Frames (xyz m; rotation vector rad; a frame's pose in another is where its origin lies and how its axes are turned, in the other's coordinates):
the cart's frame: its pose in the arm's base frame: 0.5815 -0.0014 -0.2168 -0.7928 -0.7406 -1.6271
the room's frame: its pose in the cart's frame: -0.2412 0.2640 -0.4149 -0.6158 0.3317 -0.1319
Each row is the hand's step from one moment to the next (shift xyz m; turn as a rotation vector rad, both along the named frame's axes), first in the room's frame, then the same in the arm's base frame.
Working: the room's frame: its pose in the arm's base frame: 0.8300 -0.2491 -0.6374 -0.8769 -0.0433 -2.0771

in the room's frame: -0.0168 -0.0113 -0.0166 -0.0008 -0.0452 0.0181
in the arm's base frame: -0.0112 0.0134 -0.0195 -0.0222 0.0351 0.0255
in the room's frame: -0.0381 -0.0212 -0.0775 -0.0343 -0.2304 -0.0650
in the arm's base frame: -0.0449 0.0145 -0.0754 -0.1911 0.1481 -0.0067
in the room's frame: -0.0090 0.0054 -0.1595 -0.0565 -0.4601 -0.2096
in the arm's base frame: -0.0835 -0.0498 -0.1269 -0.4317 0.2610 -0.0663
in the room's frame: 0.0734 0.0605 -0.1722 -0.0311 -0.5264 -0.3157
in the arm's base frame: -0.0825 -0.1466 -0.1021 -0.5500 0.2500 -0.1128
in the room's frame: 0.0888 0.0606 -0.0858 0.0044 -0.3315 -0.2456
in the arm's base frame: -0.0391 -0.1289 -0.0279 -0.3823 0.1251 -0.0919
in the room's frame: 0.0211 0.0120 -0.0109 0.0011 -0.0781 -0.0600
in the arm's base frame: -0.0056 -0.0260 0.0012 -0.0913 0.0287 -0.0232
